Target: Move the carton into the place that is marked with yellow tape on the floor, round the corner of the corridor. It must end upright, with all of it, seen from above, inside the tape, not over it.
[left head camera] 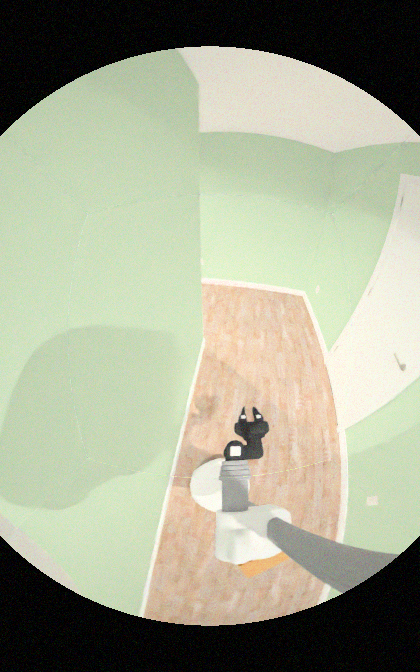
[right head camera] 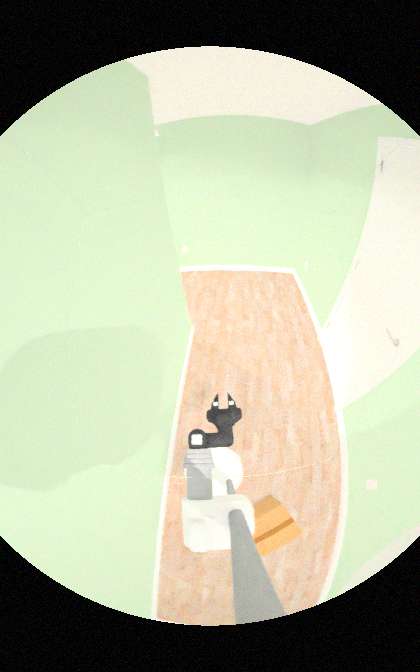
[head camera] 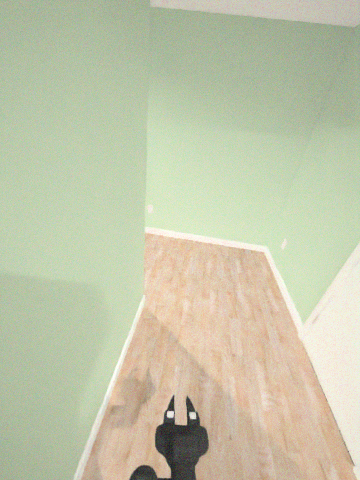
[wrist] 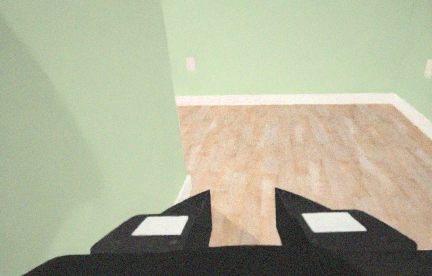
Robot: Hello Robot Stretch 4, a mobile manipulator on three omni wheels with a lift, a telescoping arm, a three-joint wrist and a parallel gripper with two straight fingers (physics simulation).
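Places are measured from the robot's base along level axes (x ahead, y down, z left), in millimetres.
Where they show: gripper, fingertip midpoint: (head camera: 180, 398) (wrist: 242, 208).
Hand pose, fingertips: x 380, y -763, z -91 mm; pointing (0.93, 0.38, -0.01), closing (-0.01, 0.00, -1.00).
After its pixels a point has its place.
The orange-brown carton (left head camera: 262, 565) (right head camera: 277, 527) stands on the floor beside the robot's body, to the right of the arm and behind the gripper. A darker stripe runs across its top. In both side head views the white arm housing hides part of it. My gripper (head camera: 180, 397) {x 380, y -763, z -91 mm} (left head camera: 251, 409) (right head camera: 224, 396) (wrist: 243, 208) {x 380, y -763, z -91 mm} is open, with a gap between its two black fingers and nothing in it. It points forward along the corridor, apart from the carton. The yellow tape marking does not show in these views.
A green wall (head camera: 70, 200) {x 646, y -1292, z 282 mm} (wrist: 75, 100) {x 811, y -707, z 260 mm} runs close along the left and ends at a corner ahead. A green end wall (head camera: 215, 175) {x 2702, y -968, z -544 mm} stands beyond it. A white door (left head camera: 385, 325) (right head camera: 372, 300) is on the right. The wooden floor (head camera: 215, 300) {x 1534, y 28, z -557 mm} continues past the corner.
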